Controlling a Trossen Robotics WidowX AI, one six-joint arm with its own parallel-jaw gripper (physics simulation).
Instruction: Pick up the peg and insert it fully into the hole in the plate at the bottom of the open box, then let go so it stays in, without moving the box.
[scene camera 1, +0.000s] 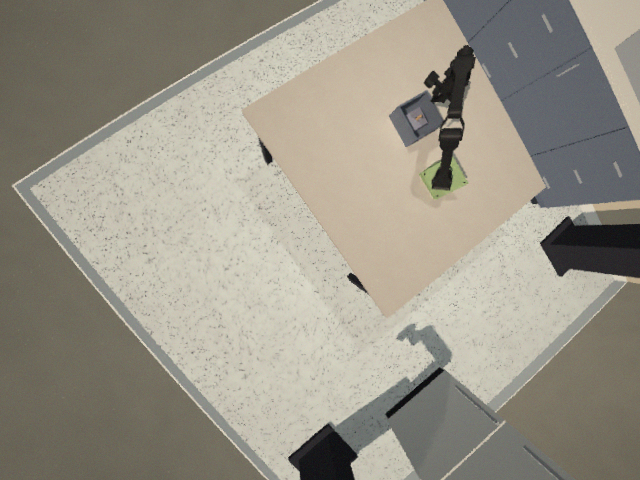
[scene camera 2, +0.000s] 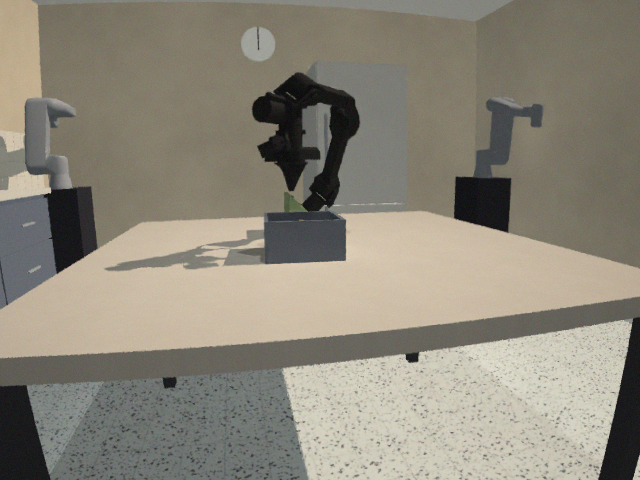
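Where they show: gripper, fingertip midpoint: (scene camera 1: 431, 101) (scene camera 2: 291, 191); arm's base at its link origin: (scene camera 1: 442, 180) (scene camera 2: 306, 211).
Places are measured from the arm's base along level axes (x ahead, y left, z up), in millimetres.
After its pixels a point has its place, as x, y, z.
The open blue-grey box (scene camera 1: 407, 135) {296, 16, -11} (scene camera 2: 305, 241) {428, -94, -20} stands on the table. The lighter purple-grey plate (scene camera 1: 413, 122) {330, -53, -11} shows at its bottom in scene camera 1. The small orange peg (scene camera 1: 418, 117) {335, -78, 6} shows near the middle of the plate, inside the box. A bit of orange, the peg (scene camera 2: 301, 220) {340, -85, 18}, also shows at the rim opening in scene camera 2. How deep it sits in the hole cannot be told. My gripper (scene camera 2: 292, 188) {355, -112, 93} is shut and empty, pointing down above the box and apart from it. The arm partly covers the box's surroundings in scene camera 1, and its fingertips cannot be made out there.
A green plate (scene camera 1: 430, 178) {41, 29, -32} (scene camera 2: 292, 203) {87, -63, 37} lies at the arm's base, behind the box in scene camera 2. The beige table (scene camera 1: 330, 134) {538, 323, -70} (scene camera 2: 413, 289) {690, 51, -70} carries the box. Blue cabinets (scene camera 1: 547, 103) adjoin one table edge. Two grey arms (scene camera 2: 37, 136) (scene camera 2: 500, 131) stand on dark pedestals beyond the table.
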